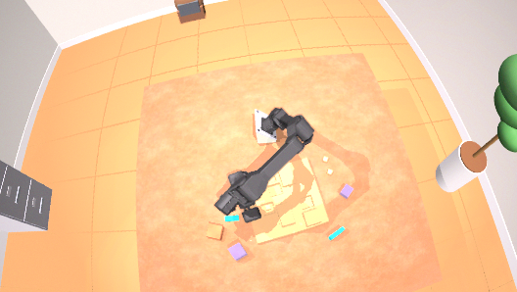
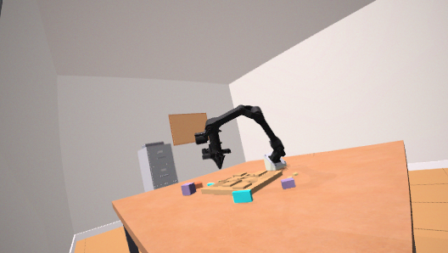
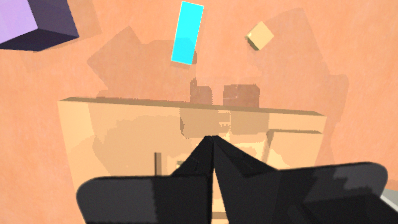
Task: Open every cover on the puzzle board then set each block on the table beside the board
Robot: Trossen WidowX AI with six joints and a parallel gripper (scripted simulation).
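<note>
Right now my gripper tip is 80 mm above the cyan block, 70 mm to the left of it and 40 mm short of it. The rest, counted from my gripper tip: orange block: 130 mm to the right, 110 mm ahead, 70 mm below.
</note>
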